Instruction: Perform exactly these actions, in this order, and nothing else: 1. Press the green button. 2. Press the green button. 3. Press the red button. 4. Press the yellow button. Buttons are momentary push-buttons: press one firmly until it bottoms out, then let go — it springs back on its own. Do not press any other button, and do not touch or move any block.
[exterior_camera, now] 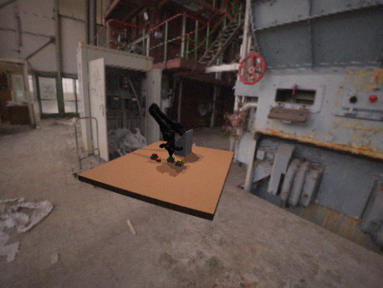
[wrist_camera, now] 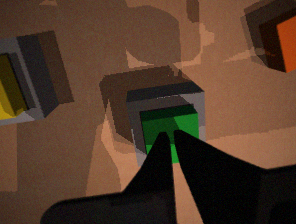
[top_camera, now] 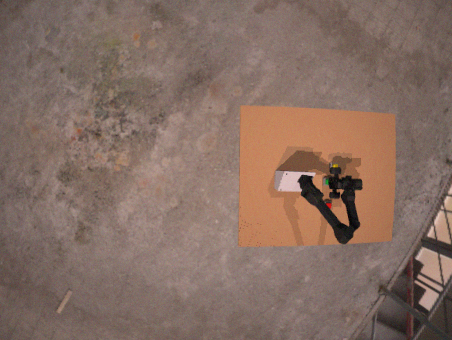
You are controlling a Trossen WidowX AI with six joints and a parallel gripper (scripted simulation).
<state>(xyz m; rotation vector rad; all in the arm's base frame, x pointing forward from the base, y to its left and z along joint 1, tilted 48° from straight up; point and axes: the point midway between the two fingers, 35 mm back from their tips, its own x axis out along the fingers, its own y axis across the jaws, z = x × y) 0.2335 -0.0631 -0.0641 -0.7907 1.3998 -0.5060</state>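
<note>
Now: gripper tip 10 mm above the green button. Also, from my gripper tip: yellow button (100 mm to the left, 30 mm ahead, 10 mm below); red button (150 mm to the right, 30 mm ahead, 10 mm below).
</note>
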